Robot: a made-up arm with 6 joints.
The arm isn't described. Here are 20 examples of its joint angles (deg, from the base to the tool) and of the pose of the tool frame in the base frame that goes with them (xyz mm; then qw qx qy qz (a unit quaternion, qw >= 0)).
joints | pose
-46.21 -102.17 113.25 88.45 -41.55 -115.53 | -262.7 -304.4 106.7 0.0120 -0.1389 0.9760 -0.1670
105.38 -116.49 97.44 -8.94 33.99 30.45 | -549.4 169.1 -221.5 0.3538 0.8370 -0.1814 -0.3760
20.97 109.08 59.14 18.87 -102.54 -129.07 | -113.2 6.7 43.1 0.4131 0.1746 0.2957 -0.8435
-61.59 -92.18 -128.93 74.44 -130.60 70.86 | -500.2 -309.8 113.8 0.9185 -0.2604 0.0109 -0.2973
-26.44 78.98 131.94 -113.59 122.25 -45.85 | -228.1 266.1 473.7 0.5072 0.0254 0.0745 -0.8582
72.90 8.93 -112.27 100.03 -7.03 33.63 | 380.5 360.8 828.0 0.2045 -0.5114 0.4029 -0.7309
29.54 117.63 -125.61 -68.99 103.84 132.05 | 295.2 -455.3 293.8 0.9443 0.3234 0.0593 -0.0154
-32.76 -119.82 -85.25 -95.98 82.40 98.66 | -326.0 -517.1 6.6 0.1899 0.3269 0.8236 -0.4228
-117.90 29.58 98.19 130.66 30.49 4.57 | -197.1 -558.3 -46.2 0.8199 0.1688 -0.5095 -0.1994
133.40 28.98 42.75 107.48 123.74 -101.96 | 310.0 -358.2 -306.9 0.7397 0.2594 0.6205 0.0224
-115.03 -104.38 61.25 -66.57 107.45 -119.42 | -632.6 -588.1 51.3 0.7962 0.2639 0.2057 -0.5041
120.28 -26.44 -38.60 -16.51 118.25 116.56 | 274.4 407.4 156.1 0.7977 0.0726 0.5358 0.2670
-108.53 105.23 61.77 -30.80 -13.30 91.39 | 311.8 471.5 491.5 0.5370 -0.7466 0.2547 -0.2989
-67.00 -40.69 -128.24 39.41 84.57 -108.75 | -319.9 -844.0 -139.7 0.2474 0.1095 -0.9626 -0.0128
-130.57 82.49 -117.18 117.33 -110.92 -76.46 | 515.3 -57.4 -213.1 0.9102 0.2995 0.0055 0.2861
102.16 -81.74 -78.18 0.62 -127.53 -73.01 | 35.5 140.6 650.6 0.1217 -0.5438 0.7458 -0.3651
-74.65 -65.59 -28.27 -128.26 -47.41 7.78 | 272.6 -202.1 170.7 0.4737 -0.7004 0.4453 0.2943
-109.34 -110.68 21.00 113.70 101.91 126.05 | -345.4 -377.5 -40.8 0.6496 0.7248 -0.1990 -0.1142
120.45 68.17 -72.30 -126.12 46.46 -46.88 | -288.3 88.6 426.1 0.7277 -0.0779 -0.3974 -0.5536
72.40 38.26 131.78 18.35 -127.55 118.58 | 217.8 270.4 447.9 0.0248 0.1304 -0.6274 0.7673
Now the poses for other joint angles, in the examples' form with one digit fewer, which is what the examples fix.
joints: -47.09 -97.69 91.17 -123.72 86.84 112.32
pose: -334 163 402 0.379 -0.156 -0.316 -0.856
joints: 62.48 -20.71 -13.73 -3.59 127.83 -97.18
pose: 418 599 844 0.066 -0.643 0.298 -0.702
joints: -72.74 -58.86 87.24 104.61 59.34 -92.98
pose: -423 261 151 0.120 0.017 -0.381 -0.917
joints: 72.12 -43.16 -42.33 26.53 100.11 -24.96
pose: -284 549 910 0.632 -0.274 0.169 -0.705
